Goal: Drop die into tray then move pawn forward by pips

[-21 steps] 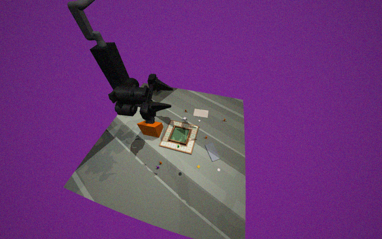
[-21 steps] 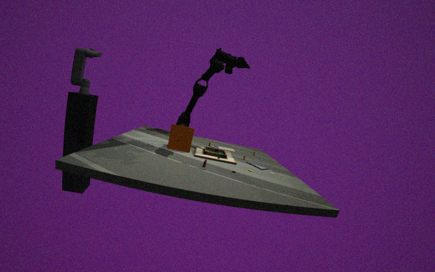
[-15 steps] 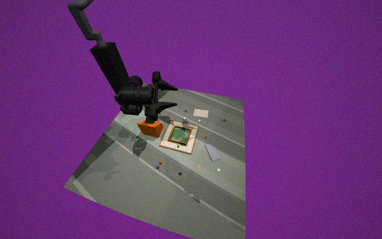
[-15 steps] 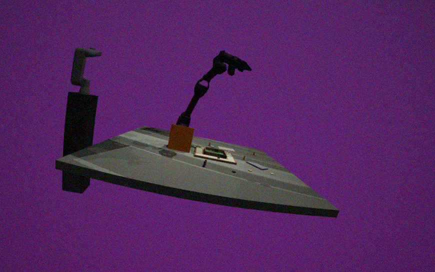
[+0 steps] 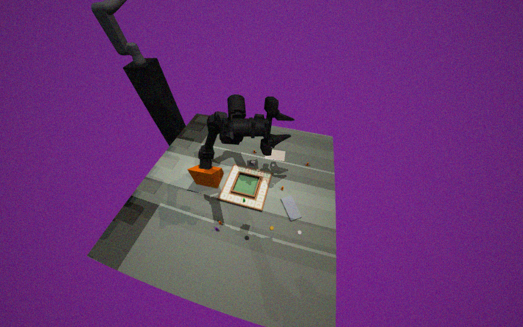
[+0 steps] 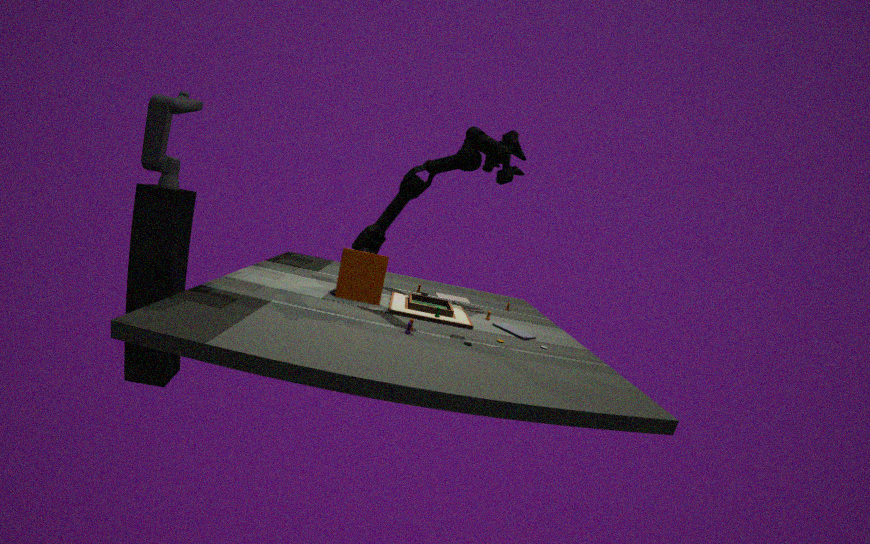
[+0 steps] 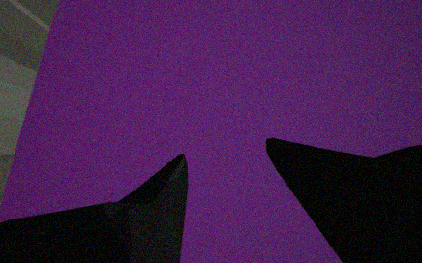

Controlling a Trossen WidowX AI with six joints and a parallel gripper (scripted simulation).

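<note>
The white die lies 180 mm behind my gripper tip, 270 mm to the left of it and 560 mm below it. From my gripper tip the other things lie so: green pawn (200 mm behind, 30 mm to the right, 550 mm below); then grey flat plate (90 mm ahead, 50 mm to the right, 570 mm below); then yellow disc (30 mm behind, 180 mm to the right, 570 mm below).
</note>
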